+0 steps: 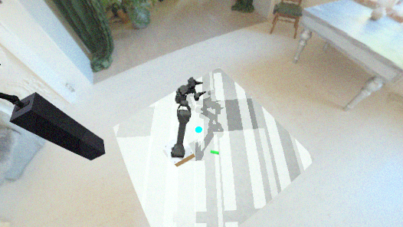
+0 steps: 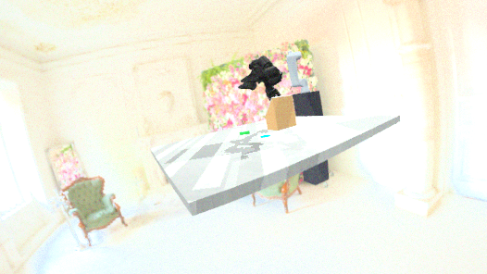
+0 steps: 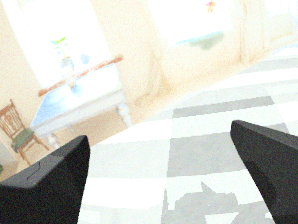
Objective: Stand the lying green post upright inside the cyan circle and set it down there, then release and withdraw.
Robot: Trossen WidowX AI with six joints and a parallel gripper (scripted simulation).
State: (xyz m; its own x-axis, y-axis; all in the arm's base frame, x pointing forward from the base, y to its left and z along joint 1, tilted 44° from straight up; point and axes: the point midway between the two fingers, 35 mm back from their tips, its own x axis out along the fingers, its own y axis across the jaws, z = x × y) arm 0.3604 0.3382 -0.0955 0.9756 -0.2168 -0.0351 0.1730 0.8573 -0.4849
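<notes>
My gripper tip is 410 mm to the left of the green post, 290 mm above it and 150 mm past it. Also, from my gripper tip: cyan circle: 300 mm below, 170 mm behind, 160 mm to the right.
</notes>
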